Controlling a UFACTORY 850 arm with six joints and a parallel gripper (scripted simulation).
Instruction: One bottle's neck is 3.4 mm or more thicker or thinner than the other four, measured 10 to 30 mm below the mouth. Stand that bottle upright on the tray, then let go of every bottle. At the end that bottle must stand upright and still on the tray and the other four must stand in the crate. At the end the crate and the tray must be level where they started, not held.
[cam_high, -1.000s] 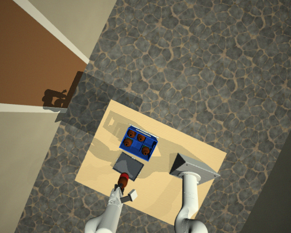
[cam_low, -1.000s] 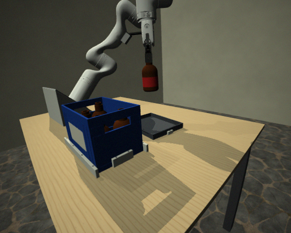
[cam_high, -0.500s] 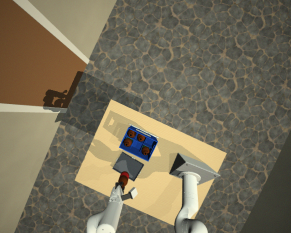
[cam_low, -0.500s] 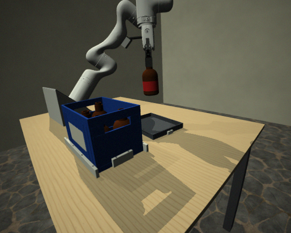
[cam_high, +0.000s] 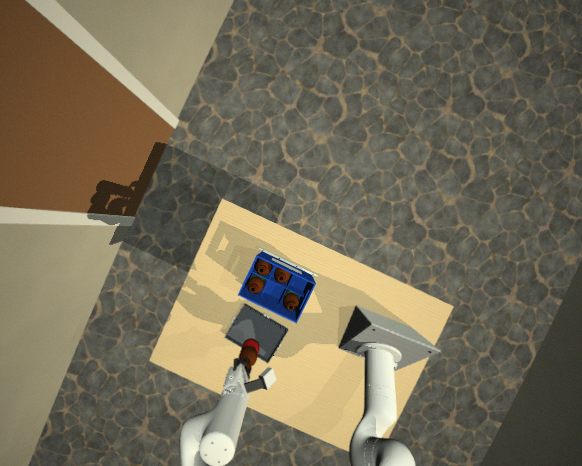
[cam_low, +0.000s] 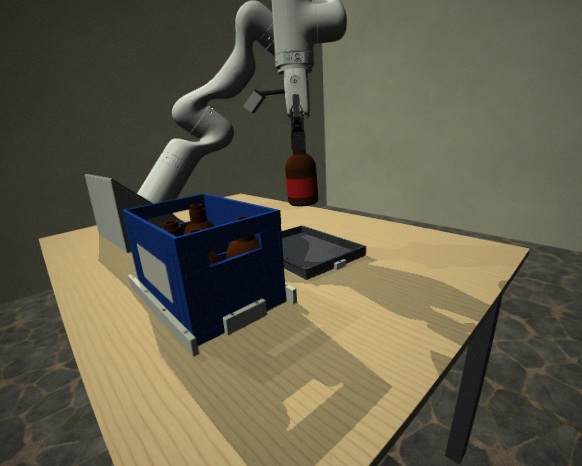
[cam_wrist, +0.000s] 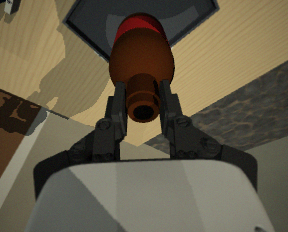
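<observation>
The dark tray lies 27 cm below my hand. Also, from my hand: blue crate 3 cm behind, 28 cm to the right, 19 cm below; brown bottle 11 cm behind, 22 cm to the right, 19 cm below.
</observation>
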